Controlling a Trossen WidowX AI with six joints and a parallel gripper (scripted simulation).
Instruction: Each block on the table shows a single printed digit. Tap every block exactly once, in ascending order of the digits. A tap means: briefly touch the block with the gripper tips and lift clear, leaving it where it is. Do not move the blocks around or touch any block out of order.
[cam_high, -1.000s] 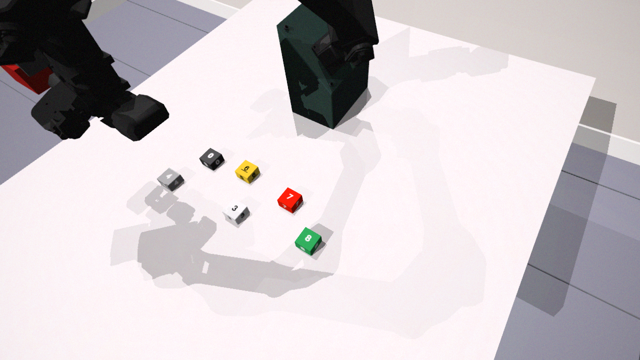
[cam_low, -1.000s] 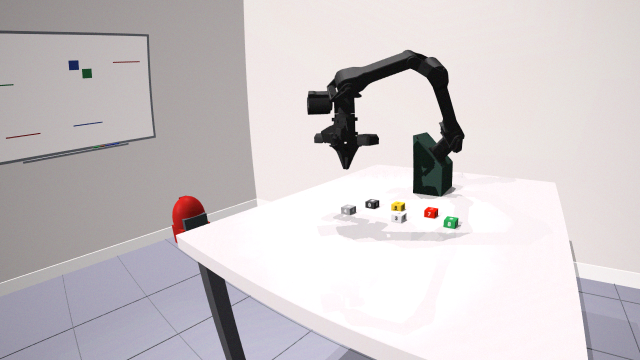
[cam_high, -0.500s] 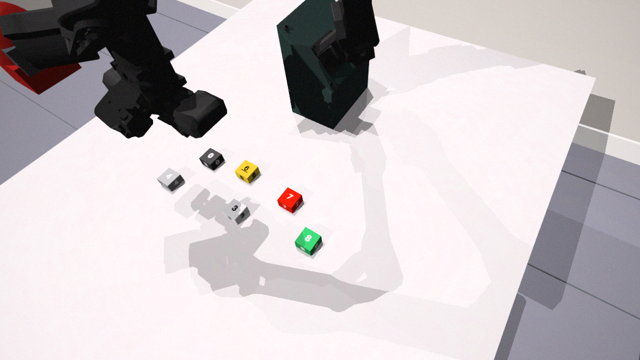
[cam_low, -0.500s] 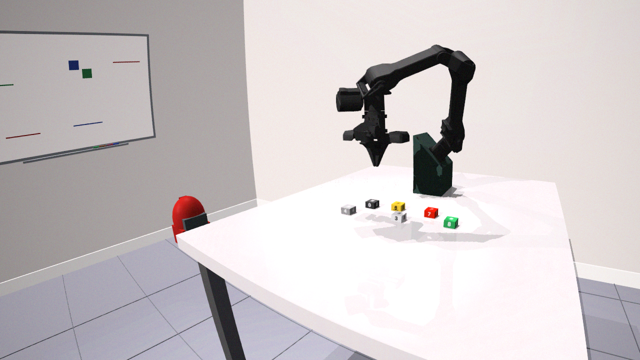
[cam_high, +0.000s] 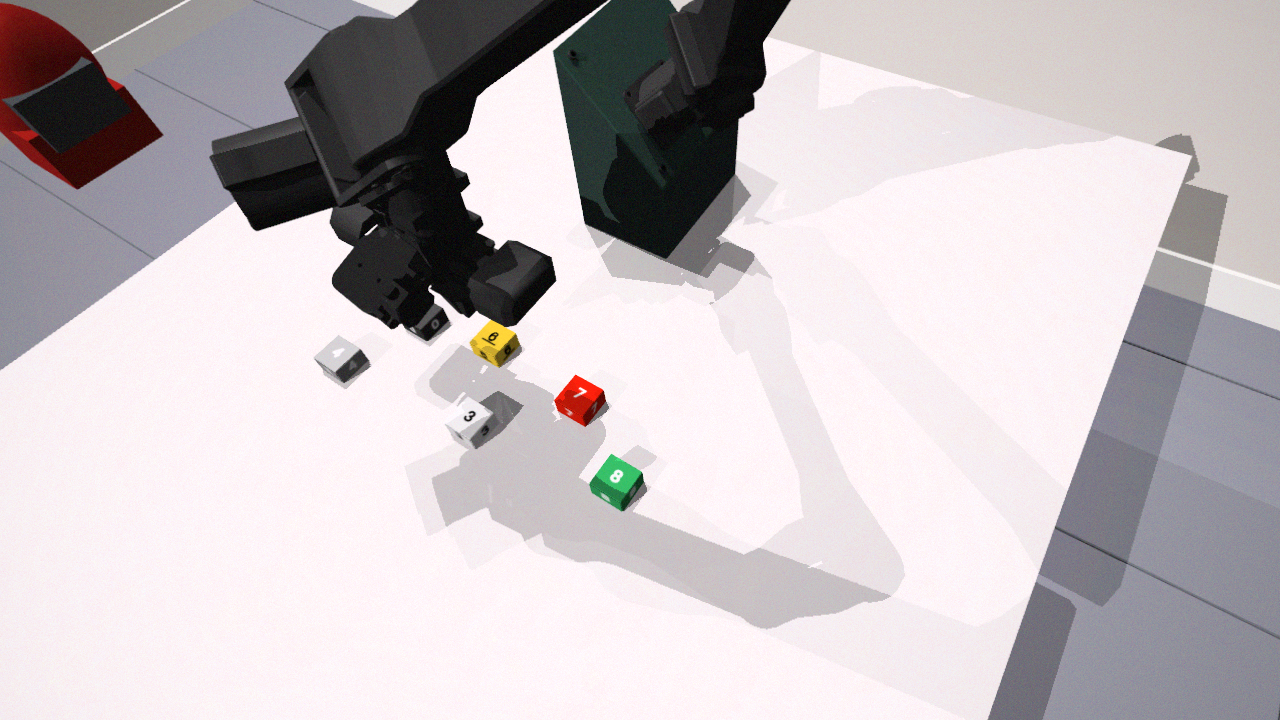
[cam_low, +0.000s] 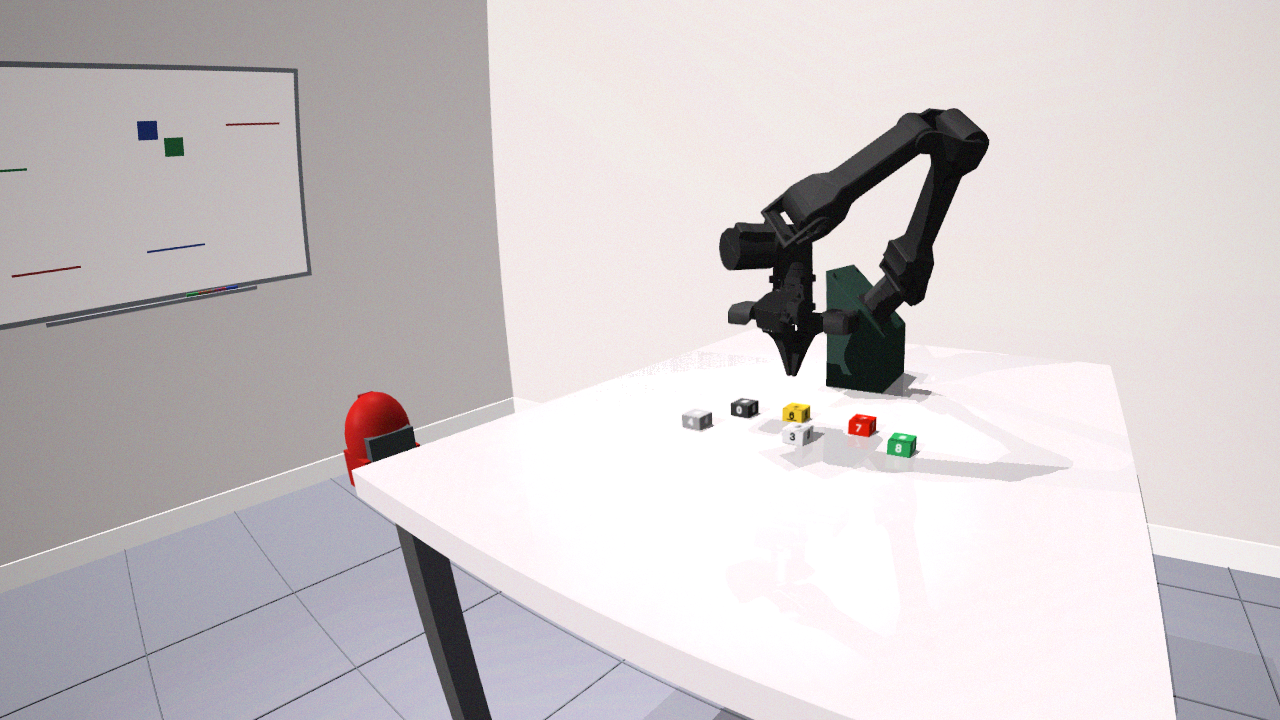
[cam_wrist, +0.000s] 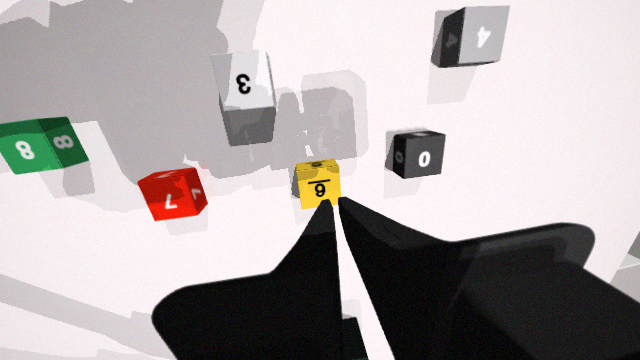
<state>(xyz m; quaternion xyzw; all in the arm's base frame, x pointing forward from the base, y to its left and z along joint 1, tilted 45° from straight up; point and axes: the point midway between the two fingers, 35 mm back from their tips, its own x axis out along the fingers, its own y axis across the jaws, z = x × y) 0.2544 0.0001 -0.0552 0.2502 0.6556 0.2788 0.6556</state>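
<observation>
Now: gripper tip 60 mm above the yellow 6 block and 10 mm past it. Round my gripper tip: white 3 block (70 mm ahead, 60 mm below, 40 mm to the left); red 7 block (110 mm to the left, 60 mm below, 10 mm behind); black 0 block (80 mm to the right, 60 mm below).
</observation>
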